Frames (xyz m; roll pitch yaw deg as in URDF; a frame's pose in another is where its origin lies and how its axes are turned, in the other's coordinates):
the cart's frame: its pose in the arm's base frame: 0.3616 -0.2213 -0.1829 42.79 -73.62 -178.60
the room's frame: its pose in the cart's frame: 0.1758 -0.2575 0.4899 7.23 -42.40 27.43
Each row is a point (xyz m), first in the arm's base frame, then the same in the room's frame.
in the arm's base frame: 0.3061 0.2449 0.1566
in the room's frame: -0.0001 -0.1402 -0.1639
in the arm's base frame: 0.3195 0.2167 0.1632
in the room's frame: 0.0059 -0.1169 -0.1848
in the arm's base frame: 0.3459 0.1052 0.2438
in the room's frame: 0.0619 -0.0633 -0.3015
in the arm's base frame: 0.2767 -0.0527 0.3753
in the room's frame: 0.1016 -0.0759 -0.5143
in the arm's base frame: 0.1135 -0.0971 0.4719
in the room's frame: 0.0896 -0.2109 -0.6542
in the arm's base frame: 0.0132 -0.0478 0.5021
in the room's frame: 0.0749 -0.3252 -0.6648
